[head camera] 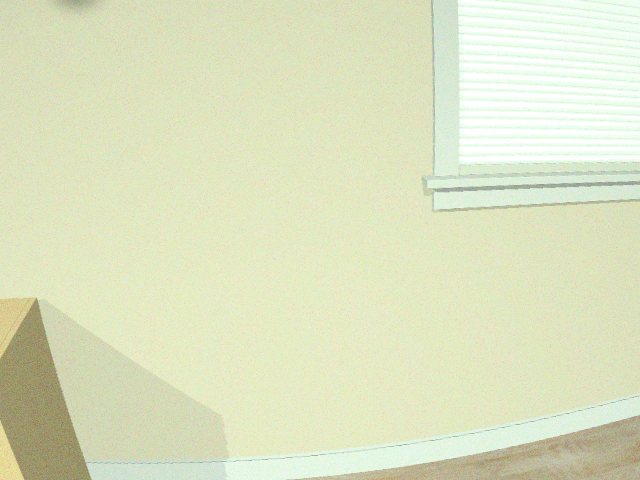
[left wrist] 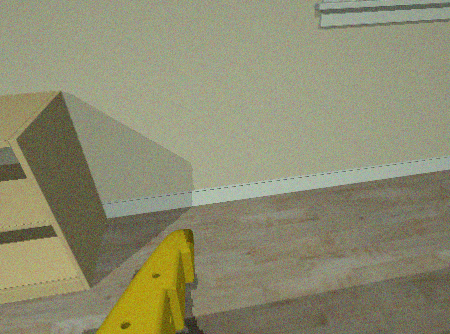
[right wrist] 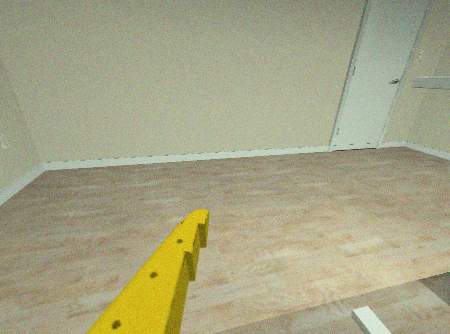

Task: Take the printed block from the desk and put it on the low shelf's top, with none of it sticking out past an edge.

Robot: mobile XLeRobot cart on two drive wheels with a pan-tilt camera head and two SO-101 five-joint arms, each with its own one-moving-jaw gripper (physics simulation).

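Frame: origin at the left arm's base, x left, y back, z up, level; millimetres.
Seen in the pictures: left hand at its tool point: [left wrist: 192, 247]; right hand at its tool point: [right wrist: 207, 223].
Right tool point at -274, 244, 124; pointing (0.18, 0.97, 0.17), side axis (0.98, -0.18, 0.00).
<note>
A point is followed by its place in that frame, as x, y, z.
The low shelf [head camera: 38, 397] {501, -1052, -347} [left wrist: 67, 190] {492, -971, -423}, of light wood, stands against the wall. In the head view its right end shows at the lower left; in the left wrist view its right end shows at the left, with part of its top and open compartments. My left gripper [left wrist: 182, 240] shows one notched yellow jaw, so it is open, with nothing held; in that view its tip is right of the shelf's lower end, over the floor. My right gripper [right wrist: 201, 217] also shows one notched jaw and is open, pointing over the floor. The printed block and the desk's top do not show.
A window [head camera: 547, 87] {-686, -1350, 261} is in the wall at the upper right of the head view. A white baseboard [head camera: 361, 457] {-249, -1293, -716} [left wrist: 280, 189] {-313, -1300, -747} [right wrist: 190, 157] {-359, 2461, -732} runs along the walls. A white door [right wrist: 370, 75] {1879, 2706, 204} and a white bar [right wrist: 371, 321] near the floor show in the right wrist view.
</note>
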